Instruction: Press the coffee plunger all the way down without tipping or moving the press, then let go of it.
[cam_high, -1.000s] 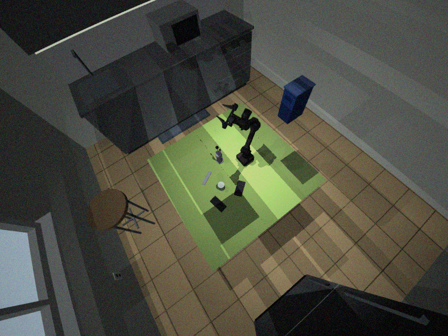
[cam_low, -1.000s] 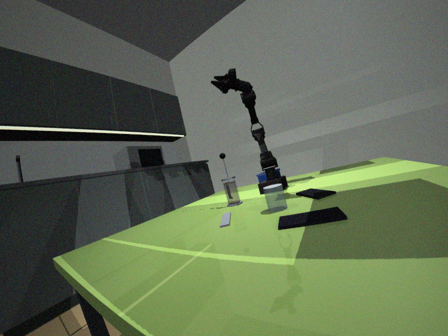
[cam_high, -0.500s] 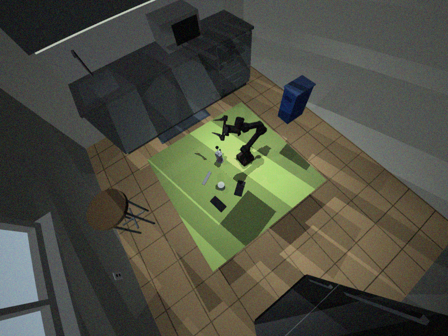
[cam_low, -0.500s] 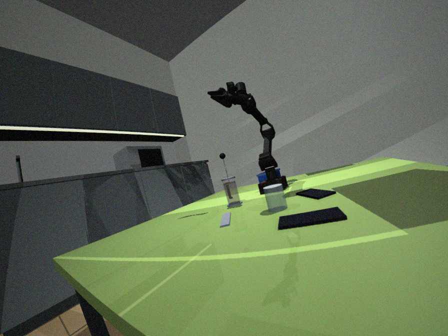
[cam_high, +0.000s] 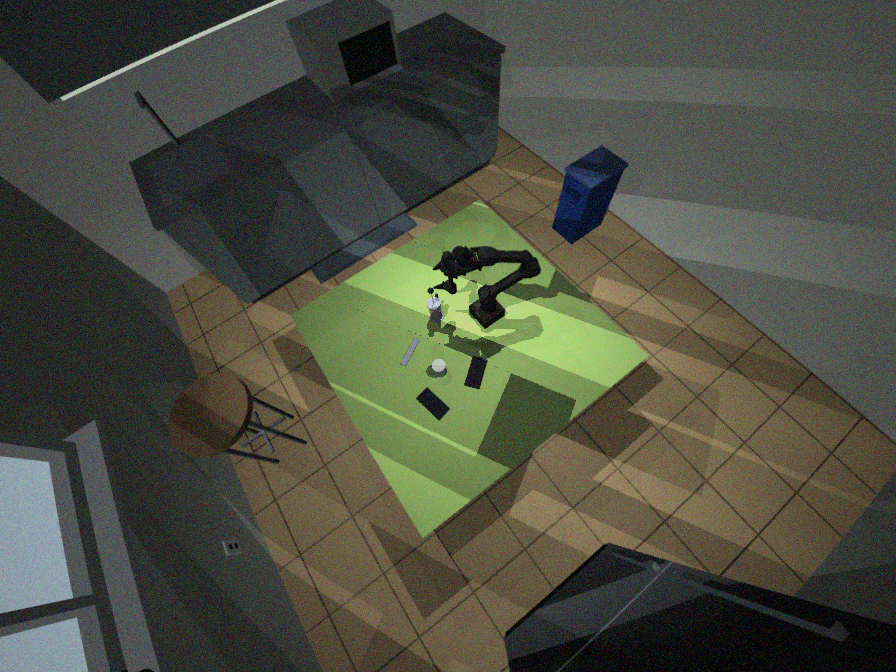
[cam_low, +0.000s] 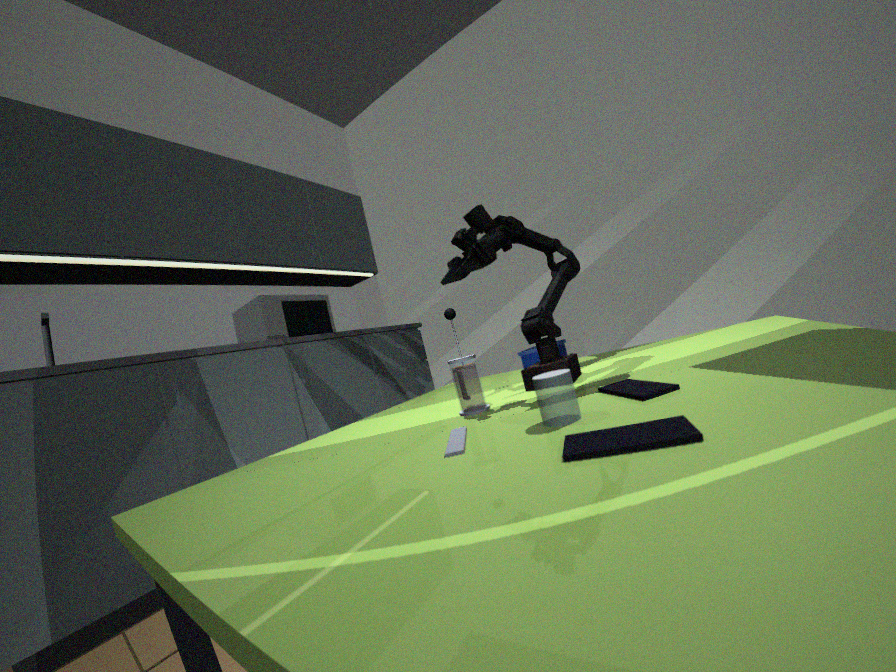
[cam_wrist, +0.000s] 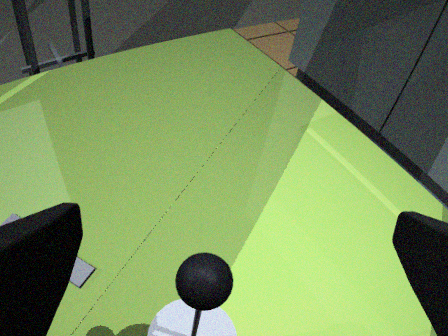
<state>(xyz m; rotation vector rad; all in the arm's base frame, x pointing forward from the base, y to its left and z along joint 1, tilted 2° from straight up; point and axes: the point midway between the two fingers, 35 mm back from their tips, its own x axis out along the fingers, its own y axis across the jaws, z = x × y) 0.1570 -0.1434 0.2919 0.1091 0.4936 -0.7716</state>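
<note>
Right now the coffee press is 210 mm below my gripper tip, 20 mm to the right of it and 10 mm ahead of it.
</note>
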